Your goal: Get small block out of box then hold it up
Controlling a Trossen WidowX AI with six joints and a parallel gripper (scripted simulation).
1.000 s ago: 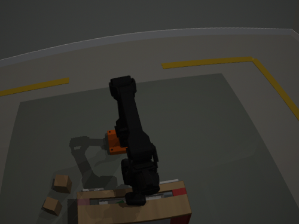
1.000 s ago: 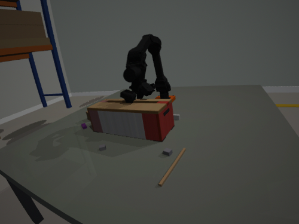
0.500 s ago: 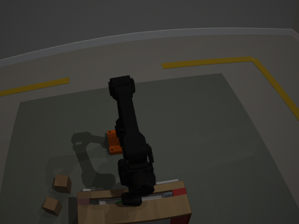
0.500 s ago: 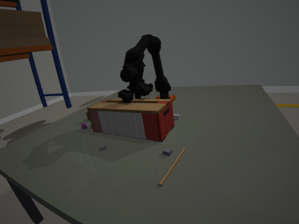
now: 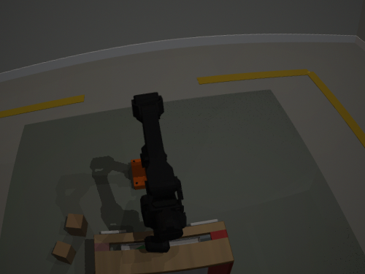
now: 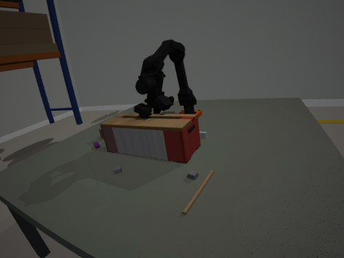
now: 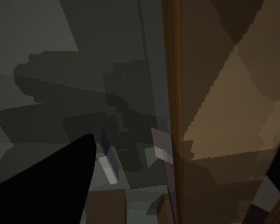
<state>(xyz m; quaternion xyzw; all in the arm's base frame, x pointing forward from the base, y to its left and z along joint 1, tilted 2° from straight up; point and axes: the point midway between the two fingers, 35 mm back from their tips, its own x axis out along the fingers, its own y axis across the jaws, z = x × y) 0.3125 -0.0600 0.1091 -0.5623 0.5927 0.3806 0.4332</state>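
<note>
My gripper tip is 50 mm short of the green block and 30 mm to the left of it. Round my gripper tip: wooden stick (300 mm to the left, 290 mm ahead, 90 mm below); then purple piece (270 mm to the right, 100 mm ahead, 80 mm below); then box (40 mm ahead, 30 mm to the left, 30 mm below).
</note>
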